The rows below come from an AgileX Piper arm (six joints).
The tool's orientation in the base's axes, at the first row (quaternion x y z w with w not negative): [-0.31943 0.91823 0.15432 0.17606]
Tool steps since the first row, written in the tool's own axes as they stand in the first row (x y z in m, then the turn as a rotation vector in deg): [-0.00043 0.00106 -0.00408 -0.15 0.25 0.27]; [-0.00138 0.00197 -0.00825 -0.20 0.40 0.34]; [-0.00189 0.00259 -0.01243 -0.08 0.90 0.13]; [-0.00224 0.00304 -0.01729 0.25 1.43 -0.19]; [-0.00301 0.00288 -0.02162 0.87 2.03 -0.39]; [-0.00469 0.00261 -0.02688 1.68 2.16 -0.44]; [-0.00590 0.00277 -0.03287 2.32 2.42 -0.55]
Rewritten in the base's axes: [-0.00128 -0.00059 0.00400 0.01 0.37 -0.13]; [-0.00210 -0.00106 0.00826 -0.03 0.54 -0.15]; [-0.00307 -0.00198 0.01231 -0.49 0.77 0.07]; [-0.00419 -0.00338 0.01686 -1.14 0.86 0.31]; [-0.00450 -0.00480 0.02101 -2.03 0.90 0.33]; [-0.00427 -0.00619 0.02636 -2.72 0.55 0.05]; [-0.00483 -0.00780 0.03223 -3.38 0.36 -0.08]
